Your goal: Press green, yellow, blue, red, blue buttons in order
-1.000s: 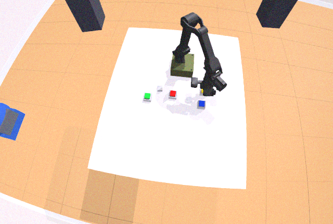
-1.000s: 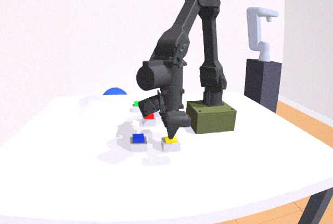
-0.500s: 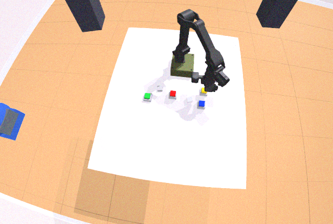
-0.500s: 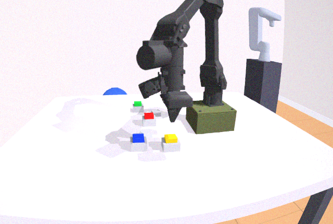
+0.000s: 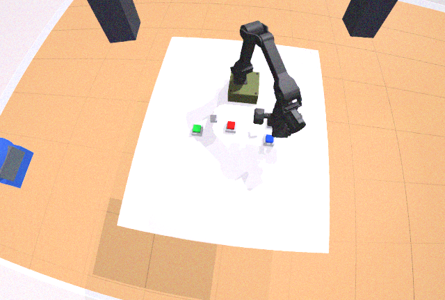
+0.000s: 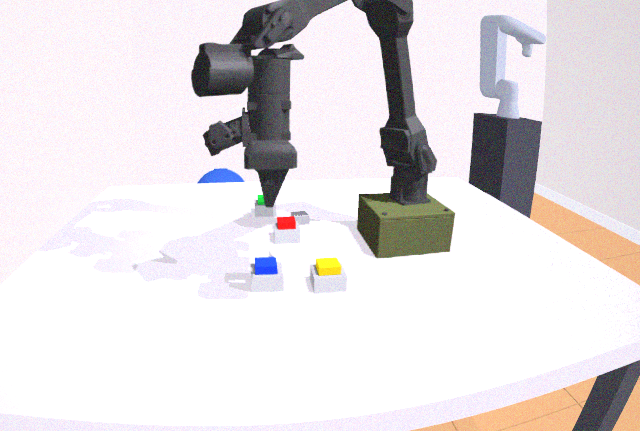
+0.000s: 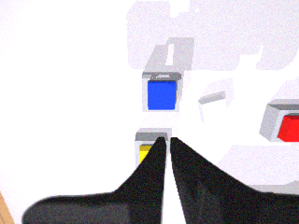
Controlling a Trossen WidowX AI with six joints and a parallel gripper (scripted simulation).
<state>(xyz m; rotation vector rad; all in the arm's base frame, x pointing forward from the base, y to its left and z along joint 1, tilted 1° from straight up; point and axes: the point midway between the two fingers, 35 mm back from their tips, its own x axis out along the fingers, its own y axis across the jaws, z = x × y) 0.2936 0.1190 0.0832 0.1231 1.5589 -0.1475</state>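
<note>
My gripper tip is 10 mm short of the blue button and 90 mm above it. Round my gripper tip: yellow button: 80 mm behind, 20 mm to the left, 90 mm below; red button: 70 mm behind, 170 mm to the right, 90 mm below; small white block: 30 mm behind, 70 mm to the right, 120 mm below.
</note>
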